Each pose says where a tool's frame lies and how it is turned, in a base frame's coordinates. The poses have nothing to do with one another.
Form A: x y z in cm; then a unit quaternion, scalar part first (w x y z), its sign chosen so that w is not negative.
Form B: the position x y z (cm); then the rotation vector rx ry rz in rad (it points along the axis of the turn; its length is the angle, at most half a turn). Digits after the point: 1 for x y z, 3 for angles.
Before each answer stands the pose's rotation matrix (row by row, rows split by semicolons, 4 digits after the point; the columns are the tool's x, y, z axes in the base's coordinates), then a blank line. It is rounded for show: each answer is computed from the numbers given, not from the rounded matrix.
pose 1, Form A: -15.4 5.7 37.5 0.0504 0.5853 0.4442 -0.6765
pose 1, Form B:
-0.3098 0.5881 -0.7471; 0.4518 -0.6003 -0.6599; -0.8366 -0.5420 -0.0797

-15.4 5.7 37.5 1.782 1.352 -2.060
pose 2, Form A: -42.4 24.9 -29.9 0.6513 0.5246 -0.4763 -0.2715
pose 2, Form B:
0.3988 -0.1461 -0.9053; -0.8534 0.3021 -0.4247; 0.3356 0.9420 -0.0042

-42.4 24.9 -29.9 1.191 -1.082 -0.616
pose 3, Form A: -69.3 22.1 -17.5 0.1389 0.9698 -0.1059 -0.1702
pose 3, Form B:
0.9196 -0.1581 -0.3595; -0.2527 -0.9390 -0.2334; -0.3007 0.3055 -0.9035

-69.3 22.1 -17.5 2.804 -0.306 -0.492
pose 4, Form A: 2.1 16.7 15.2 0.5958 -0.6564 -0.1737 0.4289
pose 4, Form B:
0.5717 -0.2831 -0.7701; 0.7391 -0.2297 0.6332; -0.3561 -0.9312 0.0779

2.1 16.7 15.2 -1.524 -0.403 0.996
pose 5, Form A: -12.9 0.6 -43.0 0.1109 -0.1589 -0.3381 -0.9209
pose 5, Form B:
-0.9249 0.3117 0.2177; -0.0968 -0.7468 0.6580; 0.3677 0.5875 0.7209

-12.9 0.6 -43.0 -0.467 -0.993 -2.705
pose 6, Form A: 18.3 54.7 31.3 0.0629 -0.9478 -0.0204 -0.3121
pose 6, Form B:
0.8044 0.0779 0.5890; -0.0006 -0.9913 0.1320; 0.5941 -0.1065 -0.7973

18.3 54.7 31.3 -2.864 -0.062 -0.943
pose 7, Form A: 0.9 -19.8 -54.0 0.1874 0.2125 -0.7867 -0.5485
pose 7, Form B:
-0.8395 -0.1288 -0.5280; -0.5399 0.3080 0.7833; 0.0617 0.9426 -0.3281

0.9 -19.8 -54.0 0.598 -2.214 -1.544
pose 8, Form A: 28.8 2.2 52.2 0.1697 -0.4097 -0.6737 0.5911
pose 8, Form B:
-0.6067 0.3514 -0.7131; 0.7527 -0.0346 -0.6574; -0.2557 -0.9356 -0.2435

28.8 2.2 52.2 -1.164 -1.915 1.680
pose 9, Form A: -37.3 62.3 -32.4 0.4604 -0.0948 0.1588 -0.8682
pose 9, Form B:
-0.5581 0.7694 0.3109; -0.8296 -0.5256 -0.1885; 0.0184 -0.3631 0.9316

-37.3 62.3 -32.4 -0.233 0.391 -2.137
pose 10, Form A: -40.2 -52.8 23.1 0.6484 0.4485 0.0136 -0.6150
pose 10, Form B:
0.2432 0.8097 -0.5340; -0.7853 -0.1588 -0.5984; -0.5693 0.5649 0.5973

-40.2 -52.8 23.1 1.020 0.031 -1.398
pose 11, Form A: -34.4 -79.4 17.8 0.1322 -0.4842 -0.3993 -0.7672
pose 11, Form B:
-0.4961 0.5896 0.6374; 0.1838 -0.6462 0.7407; 0.8486 0.4847 0.2122

-34.4 -79.4 17.8 -1.405 -1.159 -2.226
